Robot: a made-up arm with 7 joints.
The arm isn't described. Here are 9 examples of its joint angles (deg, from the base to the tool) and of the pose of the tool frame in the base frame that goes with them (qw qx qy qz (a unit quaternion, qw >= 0); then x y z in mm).
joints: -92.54 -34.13 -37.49 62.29 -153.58 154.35 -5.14
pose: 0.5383 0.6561 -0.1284 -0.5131 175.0 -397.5 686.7
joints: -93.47 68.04 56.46 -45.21 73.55 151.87 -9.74
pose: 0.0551 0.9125 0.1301 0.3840 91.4 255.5 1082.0
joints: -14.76 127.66 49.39 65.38 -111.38 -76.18 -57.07
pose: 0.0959 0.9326 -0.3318 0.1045 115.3 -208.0 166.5
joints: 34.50 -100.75 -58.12 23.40 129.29 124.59 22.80
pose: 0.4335 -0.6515 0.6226 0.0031 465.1 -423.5 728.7
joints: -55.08 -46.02 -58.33 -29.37 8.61 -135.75 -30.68
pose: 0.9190 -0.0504 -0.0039 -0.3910 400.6 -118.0 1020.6
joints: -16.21 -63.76 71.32 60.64 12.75 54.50 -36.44
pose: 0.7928 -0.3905 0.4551 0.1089 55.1 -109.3 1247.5
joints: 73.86 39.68 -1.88 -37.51 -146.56 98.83 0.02
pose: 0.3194 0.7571 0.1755 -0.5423 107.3 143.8 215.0
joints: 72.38 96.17 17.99 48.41 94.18 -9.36 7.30
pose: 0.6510 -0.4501 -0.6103 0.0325 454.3 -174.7 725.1
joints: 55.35 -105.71 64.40 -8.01 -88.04 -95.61 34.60
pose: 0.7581 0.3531 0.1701 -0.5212 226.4 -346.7 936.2
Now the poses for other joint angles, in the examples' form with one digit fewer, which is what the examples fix.
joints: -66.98 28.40 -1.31 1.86 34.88 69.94 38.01
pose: 0.490 -0.639 0.555 0.207 270 -195 852
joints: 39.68 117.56 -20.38 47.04 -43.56 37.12 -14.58
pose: 0.485 0.764 0.384 0.183 225 -213 518
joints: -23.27 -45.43 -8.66 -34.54 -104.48 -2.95 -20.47
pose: 0.437 -0.112 0.629 -0.633 188 -17 1117
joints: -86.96 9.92 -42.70 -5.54 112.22 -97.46 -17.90
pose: 0.185 -0.575 -0.500 -0.621 260 -79 1106
